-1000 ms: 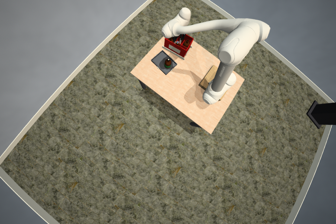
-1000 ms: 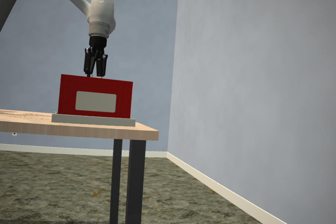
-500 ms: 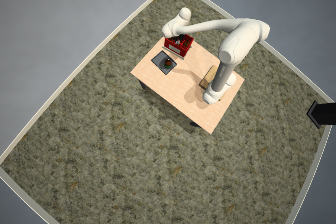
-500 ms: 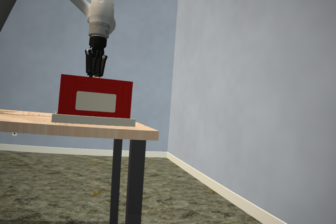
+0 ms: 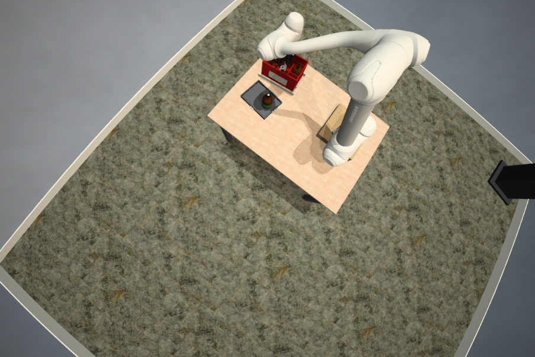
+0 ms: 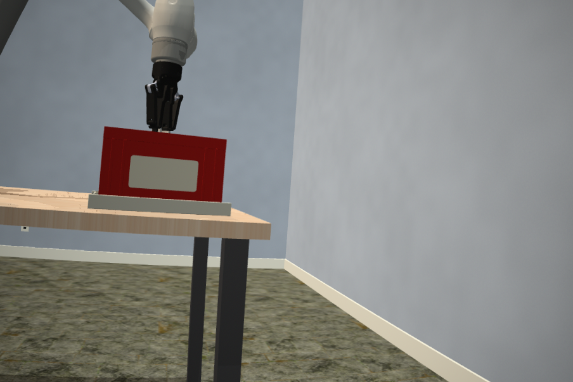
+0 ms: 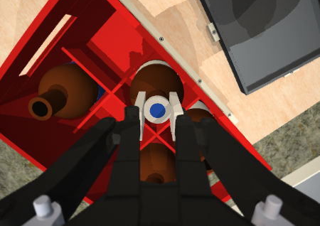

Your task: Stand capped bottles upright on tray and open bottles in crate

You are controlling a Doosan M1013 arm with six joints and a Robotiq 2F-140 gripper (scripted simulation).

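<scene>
Right now my hand is 1 cm short of the red crate, 4 cm to the left of it and 8 cm above it. Also, from my hand: dark grey tray (4 cm behind, 22 cm to the left, 15 cm below).
</scene>
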